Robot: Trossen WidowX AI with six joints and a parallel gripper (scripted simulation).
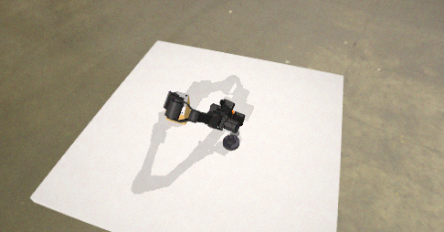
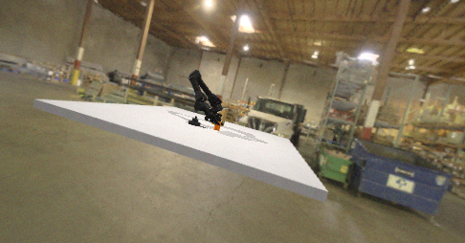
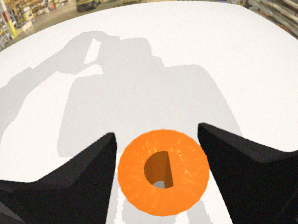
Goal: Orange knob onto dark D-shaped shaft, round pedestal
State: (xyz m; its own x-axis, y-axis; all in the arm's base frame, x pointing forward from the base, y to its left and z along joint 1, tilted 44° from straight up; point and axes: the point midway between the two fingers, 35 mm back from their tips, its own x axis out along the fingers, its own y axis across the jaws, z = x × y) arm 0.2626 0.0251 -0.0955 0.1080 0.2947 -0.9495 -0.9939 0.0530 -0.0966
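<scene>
Now: the orange knob 30 mm to the right of my gripper tip and 10 mm below it. Round my gripper tip: round pedestal: 60 mm ahead, 180 mm to the right, 10 mm below.
</scene>
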